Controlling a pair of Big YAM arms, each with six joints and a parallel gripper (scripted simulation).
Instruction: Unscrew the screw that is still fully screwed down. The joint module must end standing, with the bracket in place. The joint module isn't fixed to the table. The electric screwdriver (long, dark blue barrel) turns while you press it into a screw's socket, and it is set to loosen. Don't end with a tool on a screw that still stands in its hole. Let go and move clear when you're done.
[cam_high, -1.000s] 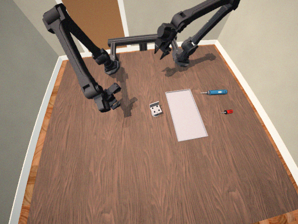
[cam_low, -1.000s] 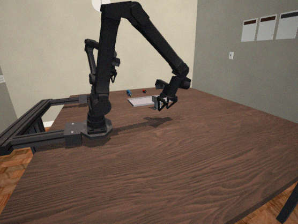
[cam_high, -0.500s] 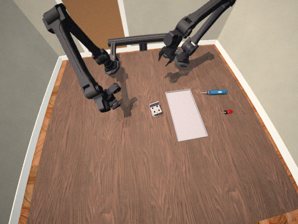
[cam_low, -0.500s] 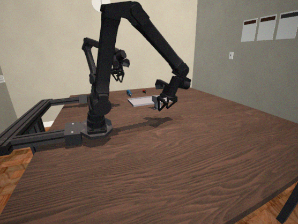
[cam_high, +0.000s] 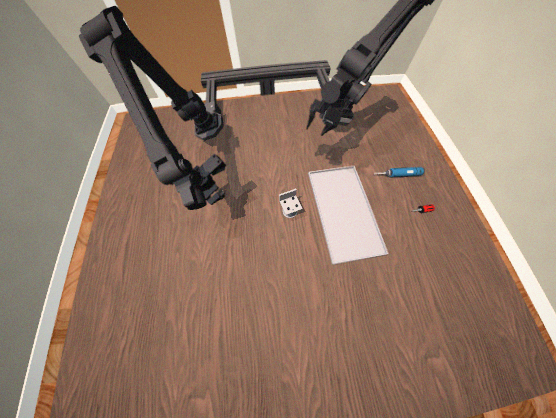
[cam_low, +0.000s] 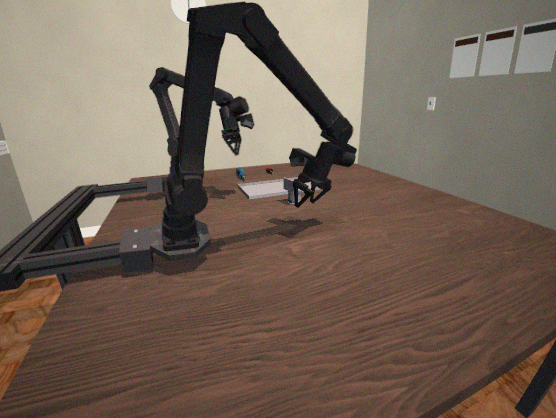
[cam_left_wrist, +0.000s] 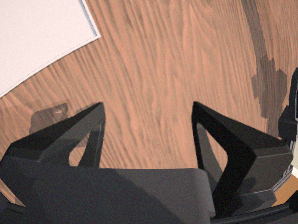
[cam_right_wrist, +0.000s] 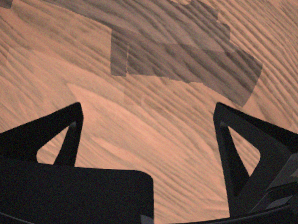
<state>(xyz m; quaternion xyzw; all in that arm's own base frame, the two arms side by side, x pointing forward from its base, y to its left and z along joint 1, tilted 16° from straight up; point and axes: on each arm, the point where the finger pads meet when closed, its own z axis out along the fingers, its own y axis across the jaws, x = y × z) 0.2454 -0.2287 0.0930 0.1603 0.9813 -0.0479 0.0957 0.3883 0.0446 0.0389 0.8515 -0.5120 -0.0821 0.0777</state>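
The bracket lies 90 mm ahead of my right hand, 290 mm to the left of it and 30 mm below it. From my right hand the other things lie so: joint module body: 90 mm ahead, 290 mm to the left, 80 mm below; then flat tray: 120 mm ahead, 520 mm to the left, 100 mm below; then small red-handled screwdriver: 160 mm ahead, 850 mm to the left, 90 mm below.
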